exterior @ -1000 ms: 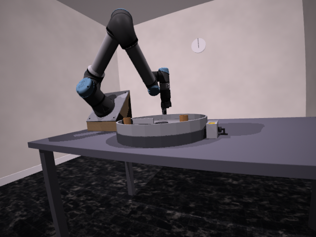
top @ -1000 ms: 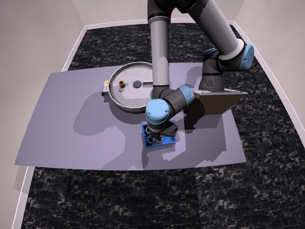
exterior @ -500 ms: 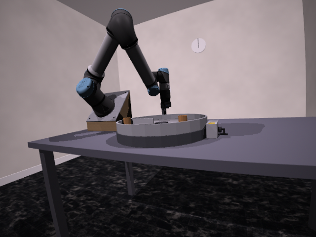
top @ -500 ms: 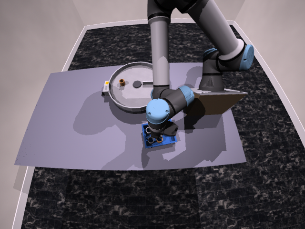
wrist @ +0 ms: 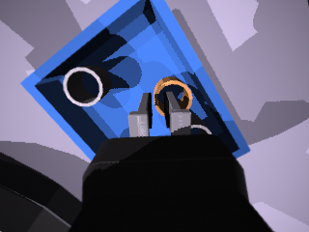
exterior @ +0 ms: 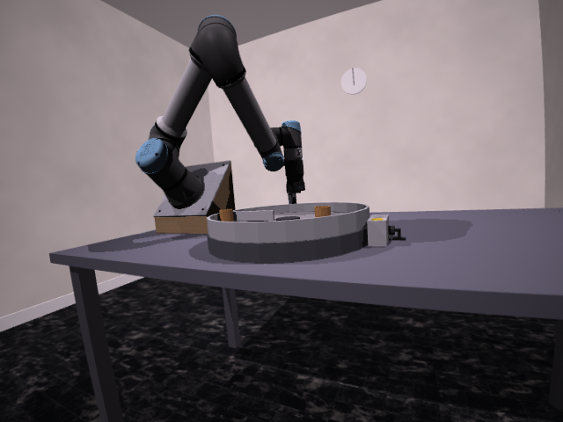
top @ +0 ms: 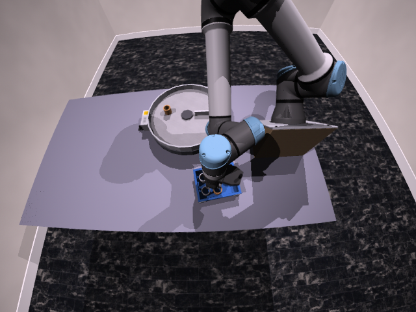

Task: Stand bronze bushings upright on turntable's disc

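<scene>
My hand is 5 cm above the blue crate, 2 cm to the left of it and 1 cm short of it. Also, from my hand: turntable disc 40 cm to the right, 10 cm ahead, 2 cm below.
</scene>
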